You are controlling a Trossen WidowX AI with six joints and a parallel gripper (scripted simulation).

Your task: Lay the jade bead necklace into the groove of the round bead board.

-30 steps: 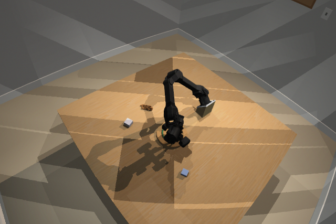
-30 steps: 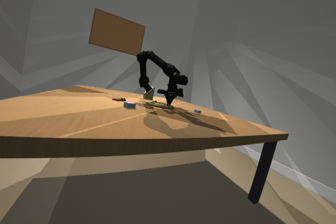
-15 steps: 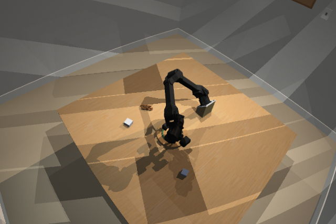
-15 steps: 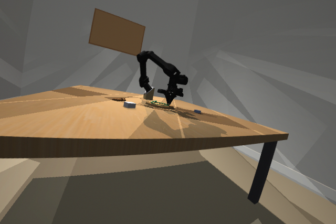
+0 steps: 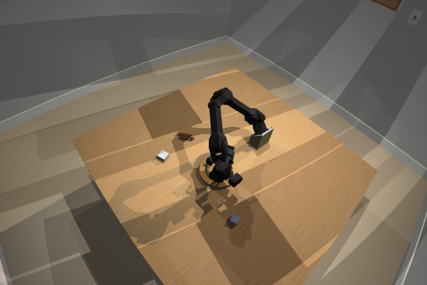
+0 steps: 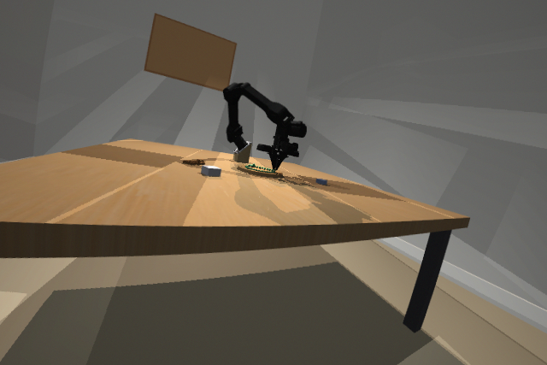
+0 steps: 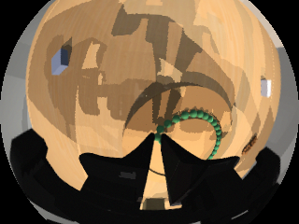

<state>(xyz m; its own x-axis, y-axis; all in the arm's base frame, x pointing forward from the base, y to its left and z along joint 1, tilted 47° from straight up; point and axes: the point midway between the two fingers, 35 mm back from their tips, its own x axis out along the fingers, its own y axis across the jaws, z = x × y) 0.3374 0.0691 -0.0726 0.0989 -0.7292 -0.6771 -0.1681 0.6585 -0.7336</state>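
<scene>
Now: gripper tip 6 cm to the left of the round wooden bead board, 3 cm past it and 1 cm above it. From my gripper tip the other things lie so: blue block: 20 cm to the left, 7 cm ahead, 1 cm below; then pale grey block: 27 cm to the right, 18 cm ahead, 1 cm below.
</scene>
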